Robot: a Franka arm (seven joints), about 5 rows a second.
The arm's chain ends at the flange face. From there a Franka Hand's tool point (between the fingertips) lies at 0.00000 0.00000 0.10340 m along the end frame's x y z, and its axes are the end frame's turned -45 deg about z.
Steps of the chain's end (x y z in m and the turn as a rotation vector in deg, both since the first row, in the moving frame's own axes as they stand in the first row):
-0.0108, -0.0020, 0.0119, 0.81, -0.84, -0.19
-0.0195, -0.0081, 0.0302, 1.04, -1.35, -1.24
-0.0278, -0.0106, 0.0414, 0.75, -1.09, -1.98
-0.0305, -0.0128, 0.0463, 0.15, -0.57, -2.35
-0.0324, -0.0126, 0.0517, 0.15, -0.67, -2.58
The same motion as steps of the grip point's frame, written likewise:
-0.0063, -0.0112, 0.0119, 1.17, -0.02, -0.19
-0.0085, -0.0226, 0.0302, 1.69, -0.22, -1.24
-0.0126, -0.0295, 0.0414, 1.30, -0.24, -1.98
-0.0131, -0.0315, 0.0463, 0.51, -0.30, -2.35
-0.0147, -0.0329, 0.0517, 0.58, -0.37, -2.58

